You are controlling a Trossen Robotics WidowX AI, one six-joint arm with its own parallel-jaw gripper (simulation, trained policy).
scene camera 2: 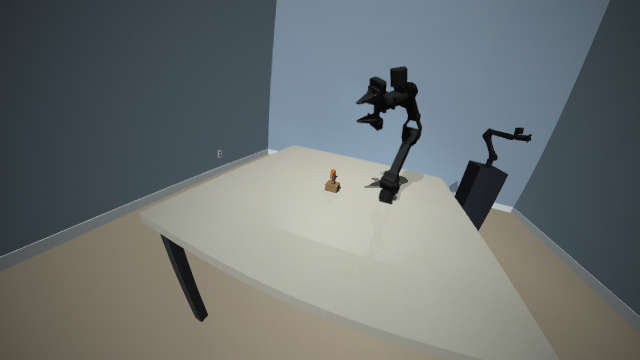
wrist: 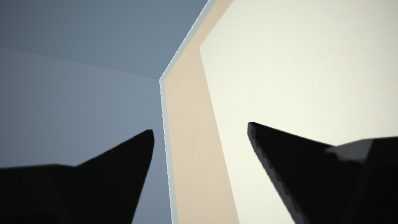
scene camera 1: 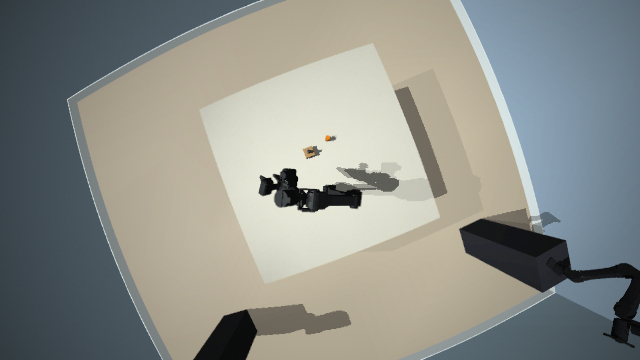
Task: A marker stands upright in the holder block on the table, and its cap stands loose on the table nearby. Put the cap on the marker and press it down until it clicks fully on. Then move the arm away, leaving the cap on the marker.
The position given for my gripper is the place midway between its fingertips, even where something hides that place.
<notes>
I see my gripper (scene camera 2: 356, 112).
My gripper shows as well in the wrist view (wrist: 201, 131).
</notes>
